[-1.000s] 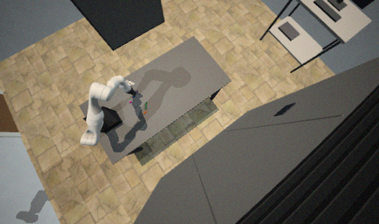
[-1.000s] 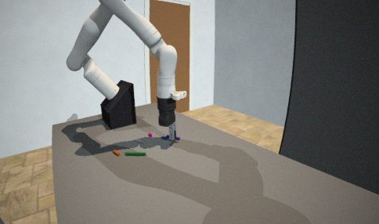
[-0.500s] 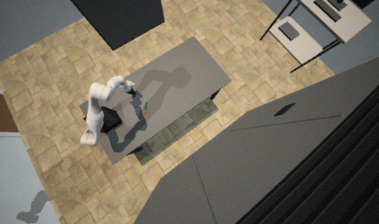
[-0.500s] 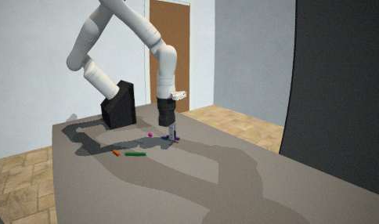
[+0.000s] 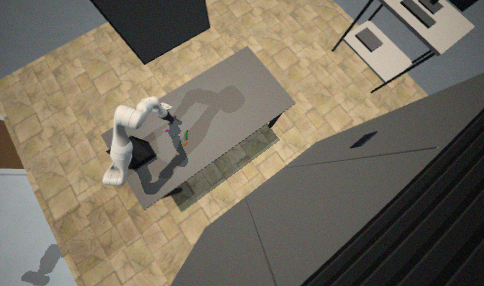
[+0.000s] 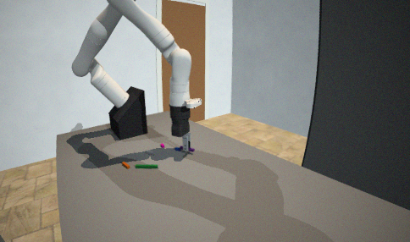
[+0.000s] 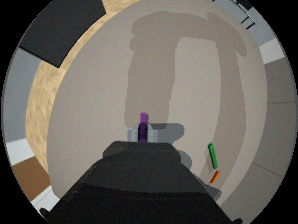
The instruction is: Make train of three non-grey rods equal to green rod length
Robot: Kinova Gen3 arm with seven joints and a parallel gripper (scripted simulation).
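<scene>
My hand is 1 cm above the purple rod. From my hand the other things lie so: magenta rod 11 cm behind, 5 cm to the right, 3 cm below; green rod 1 cm ahead, 18 cm to the right, 3 cm below; grey rod 8 cm behind, 13 cm to the right, 3 cm below.
</scene>
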